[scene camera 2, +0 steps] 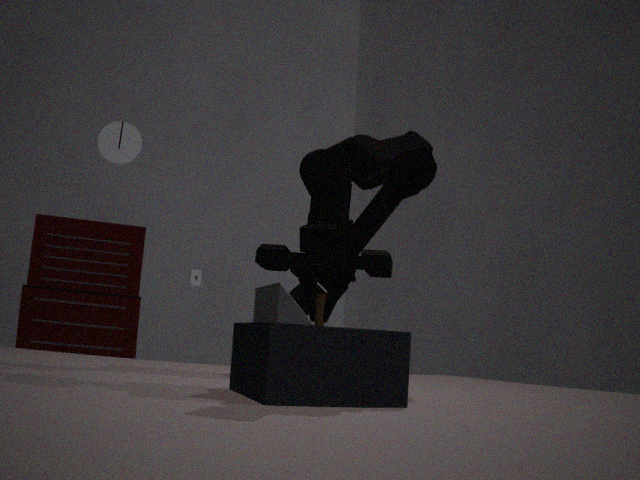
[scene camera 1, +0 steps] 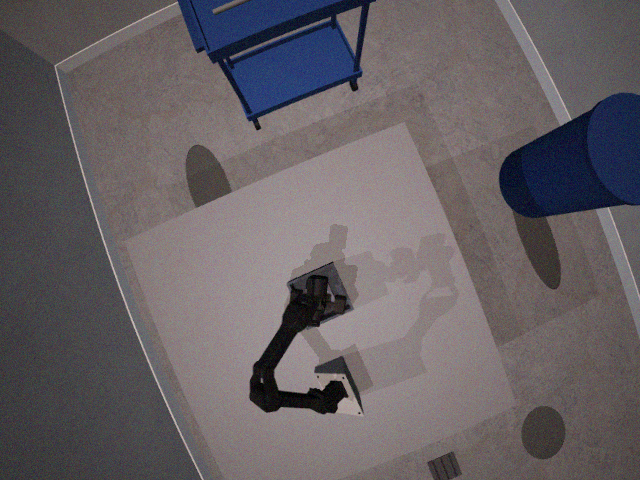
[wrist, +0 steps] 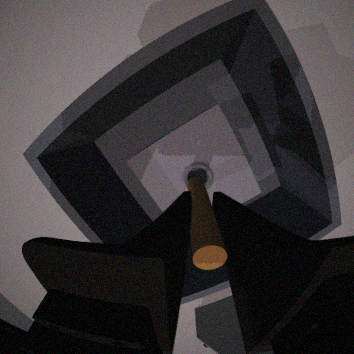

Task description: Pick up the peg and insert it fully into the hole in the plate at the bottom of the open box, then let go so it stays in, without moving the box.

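Seen in the pictures: gripper, between the fingertips: (scene camera 2: 318,321) (wrist: 201,198); arm's base, origin of its link: (scene camera 2: 291,309) (scene camera 1: 339,388).
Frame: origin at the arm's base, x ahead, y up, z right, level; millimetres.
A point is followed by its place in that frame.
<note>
The orange-brown peg (wrist: 202,220) {x 337, y -9, z 63 mm} (scene camera 2: 321,307) {x 337, y -12, z 63 mm} stands roughly upright, slightly tilted in the wrist view. My gripper (wrist: 201,198) {x 336, y -32, z 65 mm} (scene camera 2: 319,316) {x 336, y -32, z 65 mm} is shut on it, one dark finger on each side. The peg's lower end overlaps the dark round hole (wrist: 199,174) in the pale plate (wrist: 160,185) {x 342, y -80, z 34 mm}; how deep it sits cannot be told. The open dark box (wrist: 95,195) {x 366, y -71, z -20 mm} (scene camera 2: 336,366) {x 427, y -88, z 72 mm} (scene camera 1: 340,283) {x 347, y -40, z 154 mm} surrounds the plate. In scene camera 2, the peg's upper part shows above the box's rim, and the front wall hides the rest. In scene camera 1, the arm covers the peg.
The box's walls rise around the fingers. The arm's pale-topped base block (scene camera 1: 353,405) {x -67, y 26, z 26 mm} (scene camera 2: 266,304) {x -15, y 7, z 47 mm} stands beside the box. A blue cart (scene camera 1: 297,74), a blue barrel (scene camera 1: 563,165) and a red drawer cabinet (scene camera 2: 82,289) stand farther away.
</note>
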